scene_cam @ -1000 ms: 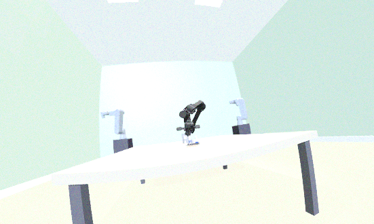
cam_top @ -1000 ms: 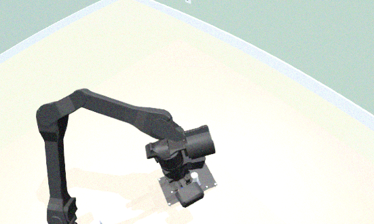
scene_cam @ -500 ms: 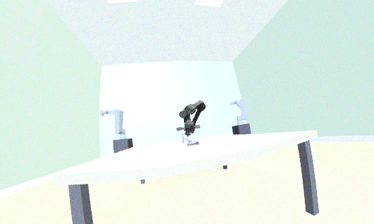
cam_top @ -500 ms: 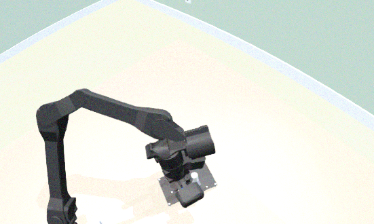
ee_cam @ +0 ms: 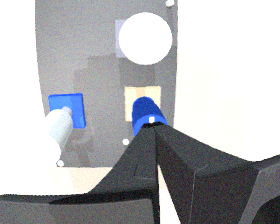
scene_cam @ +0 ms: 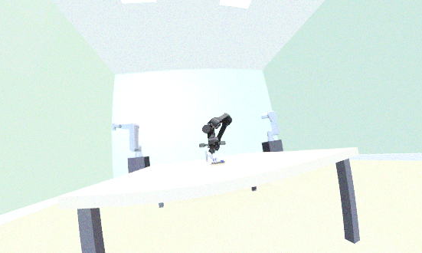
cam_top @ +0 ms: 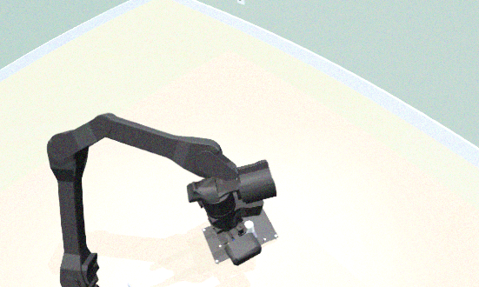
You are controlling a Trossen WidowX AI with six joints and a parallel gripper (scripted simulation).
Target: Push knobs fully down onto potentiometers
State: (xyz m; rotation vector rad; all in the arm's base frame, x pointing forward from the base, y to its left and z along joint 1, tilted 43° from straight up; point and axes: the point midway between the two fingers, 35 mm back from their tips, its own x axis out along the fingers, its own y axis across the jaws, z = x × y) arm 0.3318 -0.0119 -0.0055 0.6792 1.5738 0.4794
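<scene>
Now: gripper tip 40 mm short of the white knob, 10 mm to the left of it and 10 mm below it. The rest, counted from my gripper tip: blue knob 10 mm below.
</scene>
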